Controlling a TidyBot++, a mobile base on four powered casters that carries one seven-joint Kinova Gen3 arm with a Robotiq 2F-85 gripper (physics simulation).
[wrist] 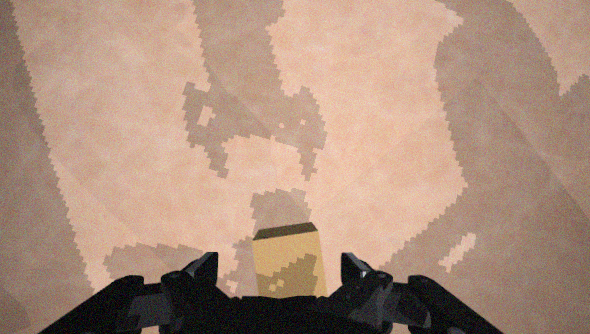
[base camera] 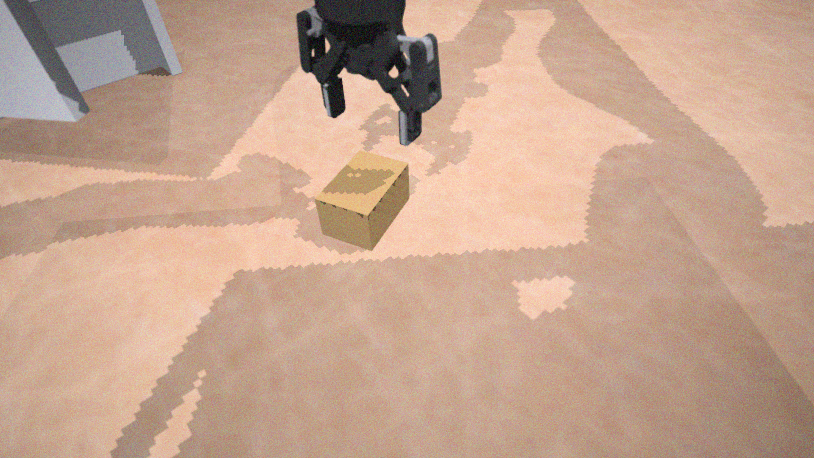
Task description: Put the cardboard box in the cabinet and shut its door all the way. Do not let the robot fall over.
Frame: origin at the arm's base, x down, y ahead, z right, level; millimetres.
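Where they show: gripper, fingertip midpoint: [wrist: 280, 266] [base camera: 371, 127].
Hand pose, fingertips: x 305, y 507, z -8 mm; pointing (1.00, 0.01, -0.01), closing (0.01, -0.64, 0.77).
After its pixels a point has its place.
The cardboard box [base camera: 364, 193] @[x 346, y 454, z -20 mm] [wrist: 287, 255] @[x 347, y 499, z -7 mm] is a small tan block that sits flat on the floor near the middle of the base camera view. In the wrist view it shows at the bottom, between the two fingers in the picture, with its lower part hidden by the gripper body. My gripper [base camera: 371, 120] @[x 305, y 507, z -8 mm] [wrist: 280, 266] @[x 305, y 507, z -8 mm] is open and empty, points down and hangs above the floor and the box, apart from it. The cabinet [base camera: 28, 74] @[x 204, y 457, z -266 mm] shows in part at the top left of the base camera view, as light grey panels with an opening between them. I cannot tell how its door stands.
The wood-coloured floor [base camera: 455, 353] @[x 396, y 297, z 48 mm] [wrist: 385, 125] @[x 396, y 531, z 169 mm] carries jagged shadows, some of them around the box. The lower edges of the cabinet panels meet the floor at the upper left of the base camera view, left of the box and the gripper.
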